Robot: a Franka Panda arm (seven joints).
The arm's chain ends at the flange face. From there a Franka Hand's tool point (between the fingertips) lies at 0.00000 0.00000 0.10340 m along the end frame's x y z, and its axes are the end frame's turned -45 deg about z.
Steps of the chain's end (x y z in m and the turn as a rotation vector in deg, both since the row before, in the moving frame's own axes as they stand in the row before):
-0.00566, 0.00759, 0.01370, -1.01, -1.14, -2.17
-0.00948, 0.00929, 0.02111, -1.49, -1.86, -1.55
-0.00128, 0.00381, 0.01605, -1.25, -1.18, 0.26
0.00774, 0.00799, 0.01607, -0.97, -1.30, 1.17
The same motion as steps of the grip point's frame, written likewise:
-0.01211, 0.00125, 0.01366, 0.09, -1.52, -2.17
-0.01755, -0.00055, 0.02102, 0.26, -2.37, -1.55
-0.00670, 0.00187, 0.01600, -0.05, -1.72, 0.26
-0.00307, 0.01067, 0.01603, 0.23, -1.61, 1.17

